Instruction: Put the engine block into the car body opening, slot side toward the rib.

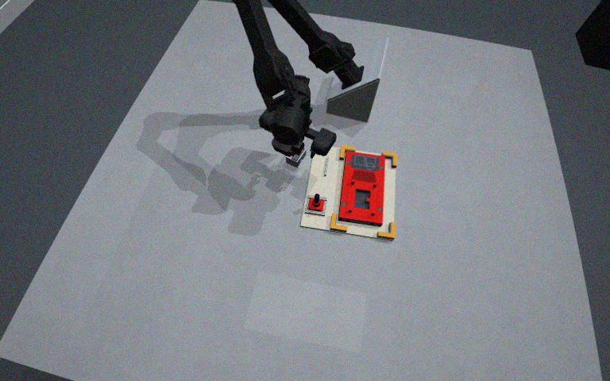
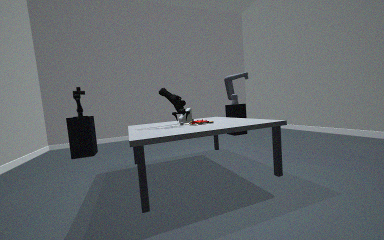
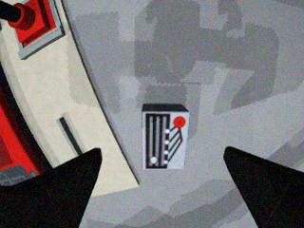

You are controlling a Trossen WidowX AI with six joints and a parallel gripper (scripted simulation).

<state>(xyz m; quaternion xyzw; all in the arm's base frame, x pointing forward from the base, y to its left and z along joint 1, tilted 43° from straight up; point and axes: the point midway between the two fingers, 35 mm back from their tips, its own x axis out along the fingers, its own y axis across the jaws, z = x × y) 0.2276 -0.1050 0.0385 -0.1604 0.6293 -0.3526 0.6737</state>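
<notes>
My gripper tip is 3 cm above the engine block.
</notes>
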